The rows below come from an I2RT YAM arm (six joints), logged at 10 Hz.
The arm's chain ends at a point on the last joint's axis. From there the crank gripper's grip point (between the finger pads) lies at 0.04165 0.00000 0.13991 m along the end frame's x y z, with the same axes.
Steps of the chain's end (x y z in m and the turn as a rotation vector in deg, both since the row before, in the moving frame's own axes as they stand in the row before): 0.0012, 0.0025, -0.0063, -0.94, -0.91, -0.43; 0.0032, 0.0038, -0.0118, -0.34, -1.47, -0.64; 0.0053, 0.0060, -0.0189, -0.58, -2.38, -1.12; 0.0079, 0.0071, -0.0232, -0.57, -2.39, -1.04; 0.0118, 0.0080, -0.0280, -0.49, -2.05, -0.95; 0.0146, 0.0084, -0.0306, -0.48, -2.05, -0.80; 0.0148, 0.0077, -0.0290, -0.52, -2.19, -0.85
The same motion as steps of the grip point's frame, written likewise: -0.0010, 0.0045, -0.0057, -0.94, -0.91, -0.43; -0.0004, 0.0042, -0.0108, -0.34, -1.47, -0.64; -0.0005, 0.0067, -0.0173, -0.58, -2.38, -1.12; 0.0020, 0.0078, -0.0216, -0.57, -2.39, -1.04; 0.0068, 0.0086, -0.0266, -0.49, -2.05, -0.95; 0.0096, 0.0090, -0.0292, -0.48, -2.05, -0.80; 0.0094, 0.0084, -0.0275, -0.52, -2.19, -0.85
